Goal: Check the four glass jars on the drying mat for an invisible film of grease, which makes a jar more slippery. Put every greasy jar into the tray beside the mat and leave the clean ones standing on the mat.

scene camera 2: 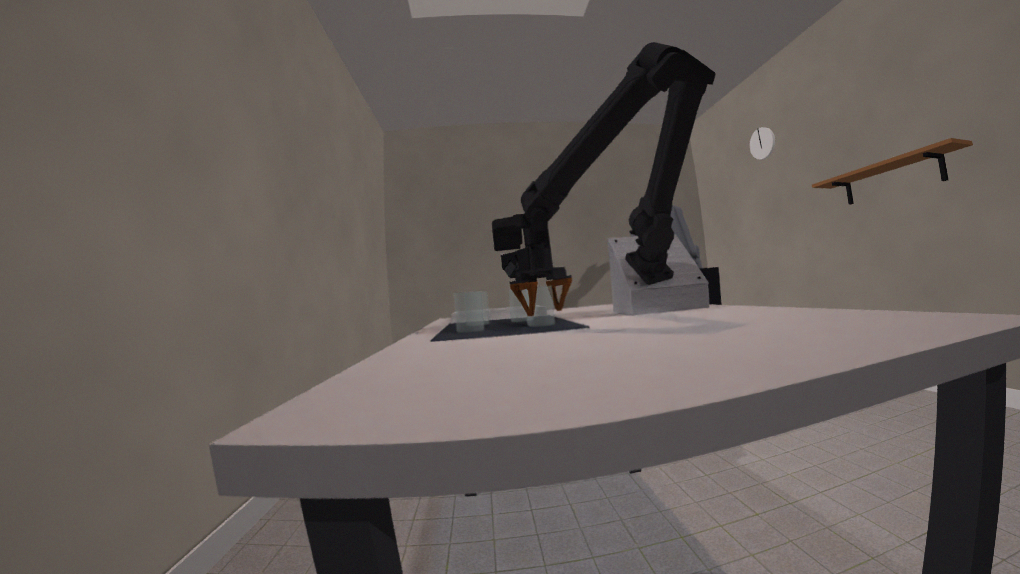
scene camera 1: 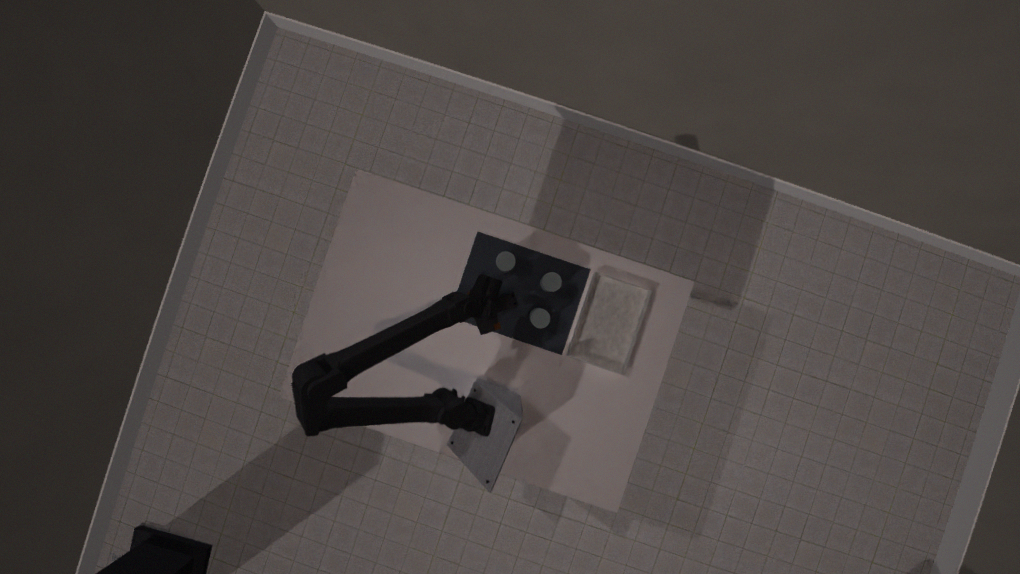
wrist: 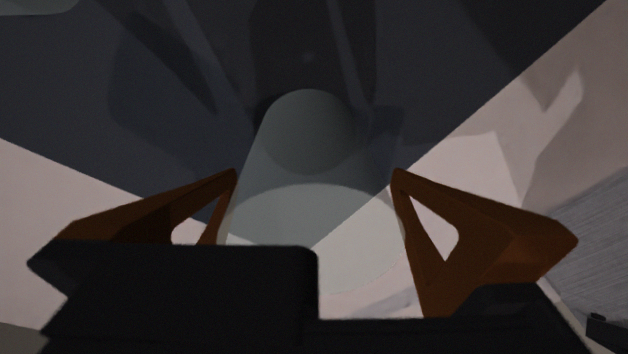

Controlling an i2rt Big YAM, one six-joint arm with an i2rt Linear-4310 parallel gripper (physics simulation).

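Places are measured from the arm's base along level axes (x ahead, y left, z up), in millimetres.
Where they show: gripper, between the fingertips: (scene camera 2: pixel 545 313) (wrist: pixel 314 176); arm's base, origin of its link: (scene camera 2: pixel 648 267) (scene camera 1: pixel 478 415).
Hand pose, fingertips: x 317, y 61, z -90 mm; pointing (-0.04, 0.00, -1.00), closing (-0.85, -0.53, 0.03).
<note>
Things, the pixels of their top centre, and the offset from my fingertips. Level surfaces: height alone.
- clear glass jar, centre of its top: (wrist: pixel 312 255) (scene camera 2: pixel 538 286) 10 mm right, 10 mm ahead, 62 mm up
- dark drying mat, height of its surface: 26 mm down
- pale tray, centre of its top: (scene camera 2: pixel 497 309) (scene camera 1: pixel 610 323) 417 mm right, 51 mm ahead, 1 mm up
- pale table, height of its surface: 29 mm down
My gripper (scene camera 2: pixel 544 311) (wrist: pixel 314 176) is open, pointing down, with its orange fingertips on either side of the upper part of a clear glass jar (scene camera 2: pixel 540 321) (wrist: pixel 315 215). This jar stands upright on the dark drying mat (scene camera 1: pixel 485 246) (scene camera 2: pixel 502 330) (wrist: pixel 60 100), near a corner; the arm hides it in scene camera 1. The three other jars stand on the mat: one at the back left (scene camera 1: pixel 505 261) (scene camera 2: pixel 470 311), one at the back right (scene camera 1: pixel 550 282), one at the front right (scene camera 1: pixel 539 318). The pale tray (scene camera 1: pixel 613 321) beside the mat holds no jar. Grease cannot be seen.
The arm's grey base block (scene camera 1: pixel 499 428) (scene camera 2: pixel 659 298) stands on the pale table (scene camera 1: pixel 399 235) (scene camera 2: pixel 570 385). Part of another jar (wrist: pixel 35 6) shows at the upper left of the wrist view. A wooden shelf (scene camera 2: pixel 891 162) is on the wall.
</note>
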